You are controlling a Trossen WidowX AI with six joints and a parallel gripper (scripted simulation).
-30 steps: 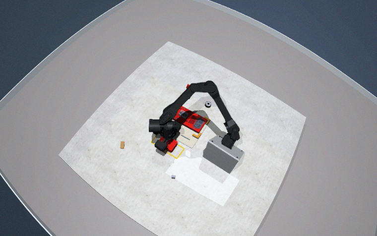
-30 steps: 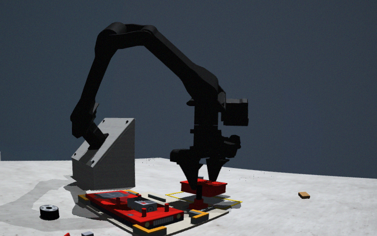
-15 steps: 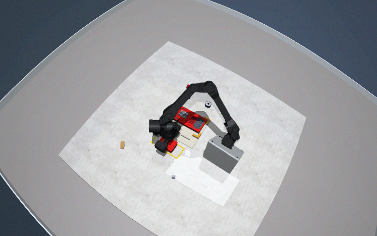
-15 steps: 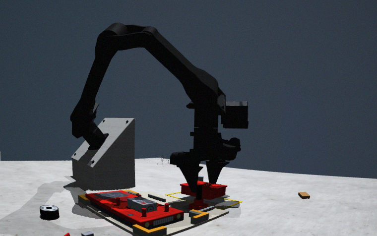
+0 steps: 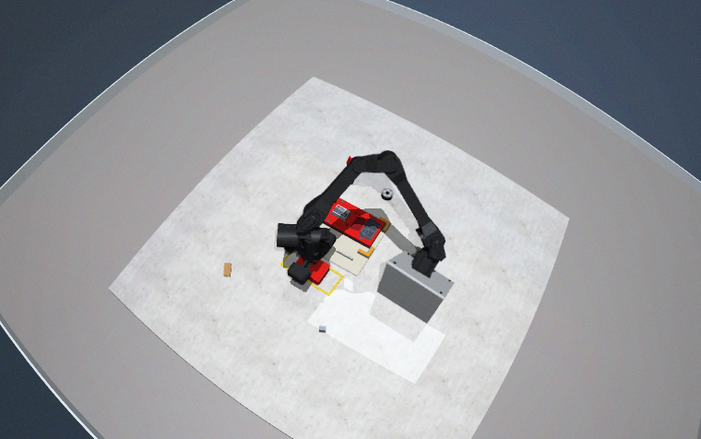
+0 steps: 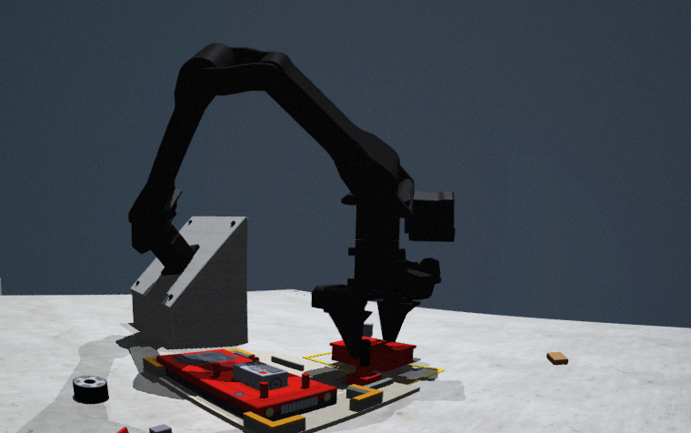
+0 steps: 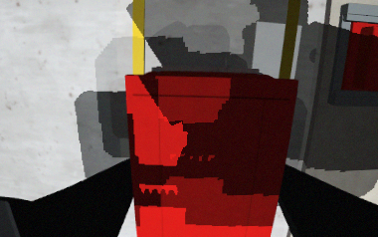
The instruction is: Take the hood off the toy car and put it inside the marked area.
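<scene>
Right now my gripper tip is right at the hood. Round my gripper tip: orange block 240 mm ahead, 140 mm to the left, 10 mm below; black post 90 mm to the right, 50 mm ahead, 20 mm above; grey cube 170 mm to the left, 130 mm behind, 10 mm below.
</scene>
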